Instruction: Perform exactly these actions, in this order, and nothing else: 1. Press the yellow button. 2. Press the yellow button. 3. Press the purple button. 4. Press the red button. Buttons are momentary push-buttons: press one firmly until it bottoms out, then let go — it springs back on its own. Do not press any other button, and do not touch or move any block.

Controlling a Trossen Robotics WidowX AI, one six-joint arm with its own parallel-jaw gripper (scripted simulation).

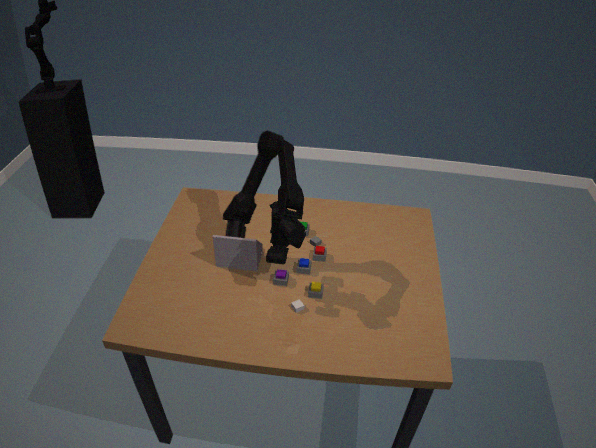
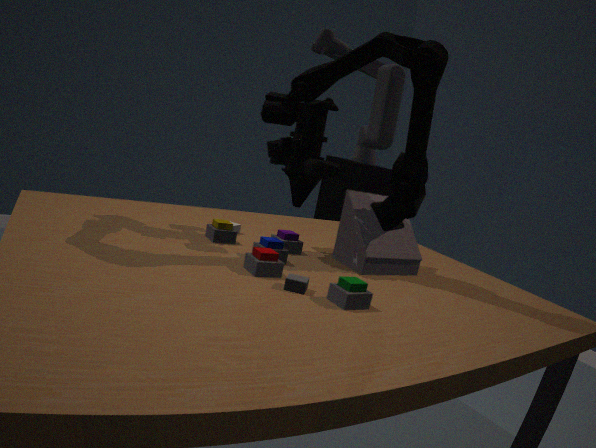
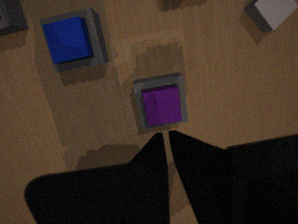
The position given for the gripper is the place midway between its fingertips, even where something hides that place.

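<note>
In image 2 the gripper [image 2: 296, 206] is shut and holds nothing. Image 3 shows the gripper [image 3: 165, 138] as well, along with a purple button [image 3: 162, 105] and a blue button [image 3: 68, 39].
</note>
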